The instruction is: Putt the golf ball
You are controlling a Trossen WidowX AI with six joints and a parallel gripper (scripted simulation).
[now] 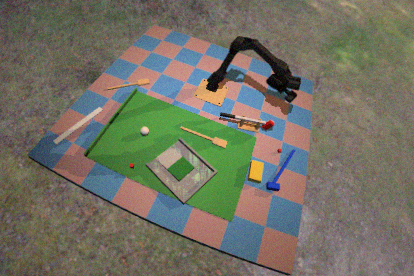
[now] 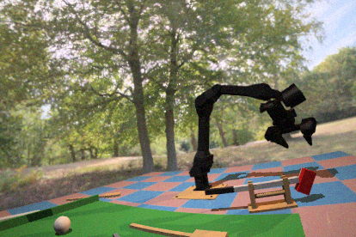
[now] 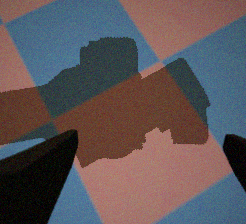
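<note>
The red putter lies 23 cm ahead of my gripper tip, 14 cm to the right of it and 6 cm below it. Also, from my gripper tip: blue putter (42 cm ahead, 11 cm to the left, 10 cm below); yellow block (49 cm ahead, 10 cm below, 2 cm to the right); white golf ball (60 cm to the right, 52 cm ahead, 9 cm below).
</note>
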